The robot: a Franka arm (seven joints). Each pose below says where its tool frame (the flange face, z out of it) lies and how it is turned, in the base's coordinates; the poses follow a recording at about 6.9 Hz.
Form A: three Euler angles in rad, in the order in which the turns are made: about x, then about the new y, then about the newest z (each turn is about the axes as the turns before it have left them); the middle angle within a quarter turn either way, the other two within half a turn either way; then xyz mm.
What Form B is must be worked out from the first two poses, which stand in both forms.
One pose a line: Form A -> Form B
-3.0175 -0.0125 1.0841 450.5 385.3 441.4 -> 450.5 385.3 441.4 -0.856 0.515 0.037 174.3
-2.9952 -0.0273 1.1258 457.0 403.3 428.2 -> 457.0 403.3 428.2 -0.845 0.532 0.051 173.7
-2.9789 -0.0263 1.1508 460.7 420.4 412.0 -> 460.7 420.4 412.0 -0.838 0.542 0.055 173.0
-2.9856 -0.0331 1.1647 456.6 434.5 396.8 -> 456.6 434.5 396.8 -0.835 0.548 0.057 173.6
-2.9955 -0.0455 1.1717 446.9 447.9 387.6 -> 446.9 447.9 387.6 -0.833 0.551 0.059 174.5
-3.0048 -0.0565 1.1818 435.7 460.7 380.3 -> 435.7 460.7 380.3 -0.830 0.554 0.062 175.3
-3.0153 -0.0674 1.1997 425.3 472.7 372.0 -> 425.3 472.7 372.0 -0.825 0.562 0.063 176.2
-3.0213 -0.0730 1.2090 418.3 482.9 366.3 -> 418.3 482.9 366.3 -0.822 0.565 0.064 176.7
